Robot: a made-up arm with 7 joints.
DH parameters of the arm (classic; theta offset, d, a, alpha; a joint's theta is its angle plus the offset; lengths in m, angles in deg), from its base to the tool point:
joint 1: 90 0.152 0.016 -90
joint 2: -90 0.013 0.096 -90
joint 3: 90 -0.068 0.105 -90
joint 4: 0 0.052 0.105 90
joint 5: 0 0.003 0.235 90
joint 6: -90 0.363 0.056 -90
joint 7: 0 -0.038 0.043 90
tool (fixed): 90 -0.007 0 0
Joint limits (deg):
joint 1: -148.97..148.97
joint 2: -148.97..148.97
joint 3: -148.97..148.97
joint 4: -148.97..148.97
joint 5: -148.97..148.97
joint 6: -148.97..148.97
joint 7: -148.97..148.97
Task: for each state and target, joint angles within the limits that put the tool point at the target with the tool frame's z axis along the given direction. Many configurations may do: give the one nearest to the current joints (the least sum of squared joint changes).
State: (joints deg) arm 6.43 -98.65 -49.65 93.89 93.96 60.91 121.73
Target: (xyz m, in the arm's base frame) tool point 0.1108 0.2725 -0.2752 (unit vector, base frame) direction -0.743 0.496 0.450
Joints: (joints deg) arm 25.29 -89.13 -27.59 87.76 106.05 37.95 110.15
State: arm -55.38 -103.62 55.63 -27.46 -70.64 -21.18 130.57
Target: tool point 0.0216 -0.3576 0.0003 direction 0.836 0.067 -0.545
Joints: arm -53.54 -103.95 42.36 -27.16 -45.99 7.86 107.50
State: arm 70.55 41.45 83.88 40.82 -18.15 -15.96 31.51
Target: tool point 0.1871 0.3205 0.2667 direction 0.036 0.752 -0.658
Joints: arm 87.75 47.51 102.65 62.87 -24.22 -8.01 -27.85
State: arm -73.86 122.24 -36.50 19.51 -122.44 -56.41 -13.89
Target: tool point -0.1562 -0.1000 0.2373 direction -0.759 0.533 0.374
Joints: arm -99.11 132.10 -47.63 17.16 -144.27 -90.12 -37.65
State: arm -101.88 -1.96 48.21 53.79 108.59 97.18 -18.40
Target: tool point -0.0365 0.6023 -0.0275 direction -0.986 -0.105 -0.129
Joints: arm -123.40 6.22 79.62 62.01 117.45 94.29 -63.20
